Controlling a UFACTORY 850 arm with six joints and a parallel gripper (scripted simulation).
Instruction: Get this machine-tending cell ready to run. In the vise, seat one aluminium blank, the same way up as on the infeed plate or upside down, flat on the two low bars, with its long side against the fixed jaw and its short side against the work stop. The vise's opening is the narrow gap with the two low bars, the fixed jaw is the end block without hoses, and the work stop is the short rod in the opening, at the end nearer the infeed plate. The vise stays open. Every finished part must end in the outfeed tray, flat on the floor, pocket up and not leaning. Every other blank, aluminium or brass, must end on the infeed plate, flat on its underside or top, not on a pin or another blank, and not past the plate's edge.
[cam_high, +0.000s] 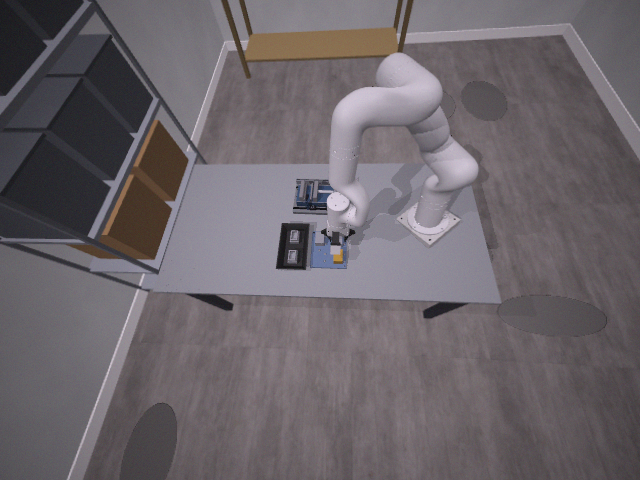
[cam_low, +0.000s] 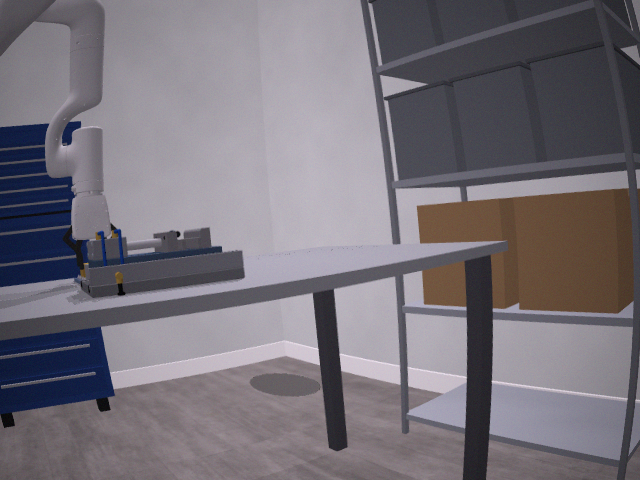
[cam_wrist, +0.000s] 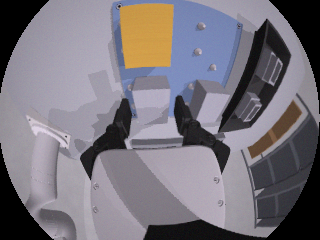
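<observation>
My hand is 8 cm to the right of the brass blank, 2 cm above it and 1 cm past it.
</observation>
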